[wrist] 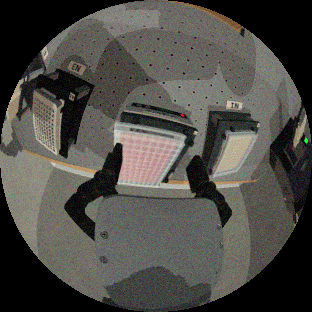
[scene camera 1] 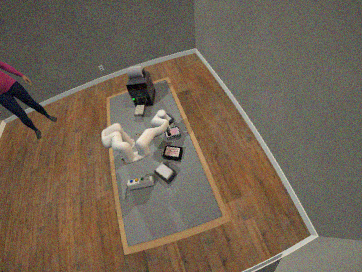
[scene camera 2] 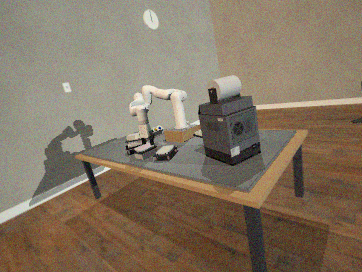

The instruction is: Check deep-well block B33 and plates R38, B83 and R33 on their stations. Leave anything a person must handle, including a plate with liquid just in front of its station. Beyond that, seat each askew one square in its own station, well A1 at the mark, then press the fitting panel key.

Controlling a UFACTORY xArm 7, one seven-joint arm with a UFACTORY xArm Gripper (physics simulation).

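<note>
A pink-filled plate point(scene camera 1: 173, 131) point(scene camera 2: 145, 148) point(wrist: 150, 154) lies on the shaker point(wrist: 155, 112); the shaker's dark body shows along the plate's right side in the wrist view. My open gripper point(wrist: 157, 156) has one finger at each side of this plate, with nothing gripped. A pale yellow plate point(wrist: 235, 151) point(scene camera 2: 167, 151) is on the station labelled N1 point(wrist: 212, 145). A white gridded plate or block point(wrist: 46, 121) sits on the black N3 station point(wrist: 76, 107); scene camera 1 shows reddish wells there point(scene camera 1: 173, 152). A white-topped plate point(scene camera 1: 165, 171) is on another station. Plate names are unreadable.
A dark machine point(scene camera 1: 141, 90) point(scene camera 2: 231, 130) point(wrist: 290, 165) with a paper roll stands at one table end, a small pale plate point(scene camera 1: 139, 109) beside it. The key panel point(scene camera 1: 140, 182) has coloured buttons. A person point(scene camera 1: 9, 90) stands away from the table.
</note>
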